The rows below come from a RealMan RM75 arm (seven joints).
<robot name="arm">
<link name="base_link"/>
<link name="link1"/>
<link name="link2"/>
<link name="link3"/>
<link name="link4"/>
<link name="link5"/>
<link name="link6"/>
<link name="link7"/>
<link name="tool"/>
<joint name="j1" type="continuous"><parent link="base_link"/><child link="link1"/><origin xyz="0 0 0.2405" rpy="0 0 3.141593"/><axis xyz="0 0 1"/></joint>
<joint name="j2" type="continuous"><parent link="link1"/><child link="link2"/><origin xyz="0 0 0" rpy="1.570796 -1.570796 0"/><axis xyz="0 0 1"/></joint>
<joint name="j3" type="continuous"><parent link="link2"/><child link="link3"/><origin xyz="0.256 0 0" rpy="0 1.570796 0"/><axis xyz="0 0 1"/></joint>
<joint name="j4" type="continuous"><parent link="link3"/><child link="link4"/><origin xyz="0 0 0" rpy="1.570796 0 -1.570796"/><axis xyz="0 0 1"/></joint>
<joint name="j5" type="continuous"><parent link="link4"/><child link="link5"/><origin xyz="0 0.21 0" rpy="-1.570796 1.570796 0"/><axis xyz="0 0 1"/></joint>
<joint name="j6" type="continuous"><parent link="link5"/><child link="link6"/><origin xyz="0 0 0" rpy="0 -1.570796 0"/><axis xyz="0 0 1"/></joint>
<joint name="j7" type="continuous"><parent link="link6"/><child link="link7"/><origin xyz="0.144 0 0" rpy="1.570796 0 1.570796"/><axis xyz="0 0 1"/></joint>
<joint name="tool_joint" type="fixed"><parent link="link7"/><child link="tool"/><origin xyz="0 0 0" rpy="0 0 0"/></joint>
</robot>
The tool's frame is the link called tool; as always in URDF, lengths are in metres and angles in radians. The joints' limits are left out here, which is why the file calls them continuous.
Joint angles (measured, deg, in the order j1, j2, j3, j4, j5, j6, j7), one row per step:
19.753, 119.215, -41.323, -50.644, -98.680, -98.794, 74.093
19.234, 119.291, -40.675, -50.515, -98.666, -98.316, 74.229
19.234, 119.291, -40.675, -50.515, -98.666, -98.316, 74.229
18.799, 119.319, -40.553, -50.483, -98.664, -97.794, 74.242
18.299, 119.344, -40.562, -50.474, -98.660, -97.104, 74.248
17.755, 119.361, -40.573, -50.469, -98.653, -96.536, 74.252
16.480, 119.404, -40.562, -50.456, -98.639, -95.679, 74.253
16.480, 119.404, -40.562, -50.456, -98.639, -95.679, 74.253
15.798, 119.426, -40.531, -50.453, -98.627, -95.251, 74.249
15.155, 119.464, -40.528, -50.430, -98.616, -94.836, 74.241
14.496, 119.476, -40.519, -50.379, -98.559, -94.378, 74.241
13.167, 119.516, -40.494, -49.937, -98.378, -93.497, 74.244
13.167, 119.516, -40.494, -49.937, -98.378, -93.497, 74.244
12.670, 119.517, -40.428, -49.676, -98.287, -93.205, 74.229
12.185, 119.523, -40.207, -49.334, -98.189, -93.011, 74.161
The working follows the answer.
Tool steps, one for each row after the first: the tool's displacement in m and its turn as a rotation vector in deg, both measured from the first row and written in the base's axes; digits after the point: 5 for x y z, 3 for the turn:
0.00433, -0.00130, 0.00123, 0.671, 0.249, -1.338
0.00433, -0.00130, 0.00123, 0.671, 0.249, -1.338
0.00747, -0.00226, 0.00147, 1.068, 0.160, -2.225
0.01096, -0.00323, 0.00147, 1.481, -0.046, -3.213
0.01452, -0.00469, 0.00150, 1.821, -0.224, -4.155
0.02218, -0.00923, 0.00152, 2.348, -0.481, -6.042
0.02218, -0.00923, 0.00152, 2.348, -0.481, -6.042
0.02625, -0.01178, 0.00163, 2.637, -0.607, -7.037
0.03002, -0.01427, 0.00151, 2.879, -0.715, -7.979
0.03399, -0.01678, 0.00158, 3.168, -0.809, -8.983
0.04226, -0.02250, 0.00078, 3.577, -0.722, -11.173
0.04226, -0.02250, 0.00078, 3.577, -0.722, -11.173
0.04553, -0.02486, 0.00049, 3.728, -0.611, -12.036
0.04891, -0.02747, 0.00037, 3.934, -0.392, -12.905

Tool pose at each row, in the base's axes (x y z in m, rotation vector in deg; rounded; the steps above come from the unrounded poses):
0.25952, 0.29787, 0.05453, -147.520, 18.884, 52.603
0.26386, 0.29657, 0.05577, -146.287, 20.266, 52.415
0.26386, 0.29657, 0.05577, -146.287, 20.266, 52.415
0.26700, 0.29561, 0.05601, -145.603, 21.130, 51.958
0.27049, 0.29464, 0.05600, -144.903, 22.069, 51.313
0.27404, 0.29318, 0.05603, -144.271, 22.992, 50.725
0.28171, 0.28865, 0.05606, -143.087, 24.935, 49.684
0.28171, 0.28865, 0.05606, -143.087, 24.935, 49.684
0.28577, 0.28609, 0.05617, -142.441, 25.944, 49.146
0.28954, 0.28360, 0.05604, -141.846, 26.915, 48.653
0.29351, 0.28109, 0.05611, -141.170, 27.932, 48.151
0.30179, 0.27537, 0.05531, -139.763, 30.330, 47.437
0.30179, 0.27537, 0.05531, -139.763, 30.330, 47.437
0.30505, 0.27301, 0.05502, -139.181, 31.293, 47.252
0.30843, 0.27040, 0.05491, -138.504, 32.258, 47.196

